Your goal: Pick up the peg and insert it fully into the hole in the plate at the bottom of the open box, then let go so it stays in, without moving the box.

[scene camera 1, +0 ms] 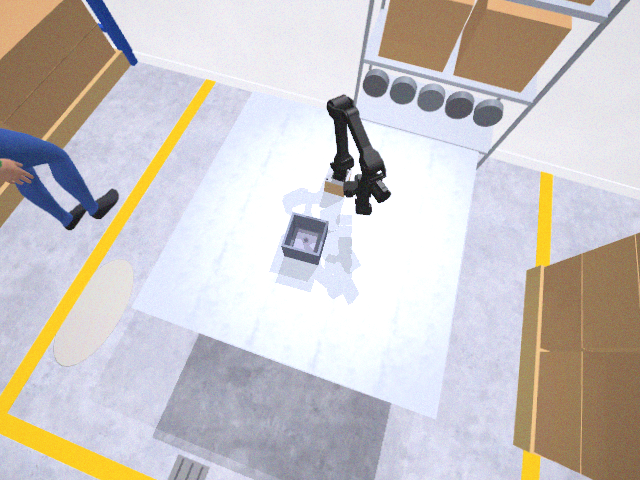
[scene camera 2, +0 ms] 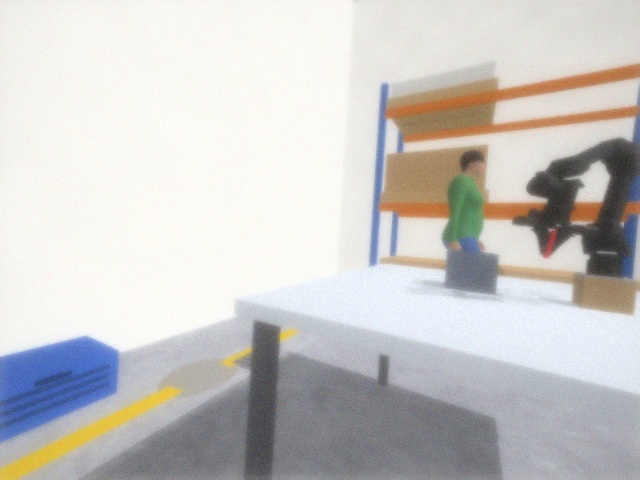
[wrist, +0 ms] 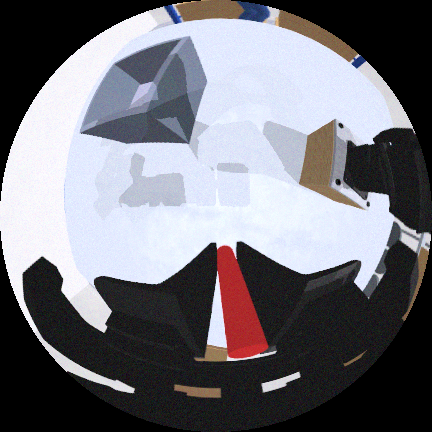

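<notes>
The red peg is between the black fingers of my gripper, which is shut on it. The peg leans a little within the grip, with a narrow gap beside it in the wrist view, and is held above the table. The peg does not show in scene camera 1. The open grey box stands upright on the table, apart from the gripper. Inside, the pale plate has a small dark hole near its middle. The gripper is higher than the box in scene camera 2.
A wooden block under the arm's base stands near the box on the white table. A person is beyond the table. Shelves with cartons stand farther back.
</notes>
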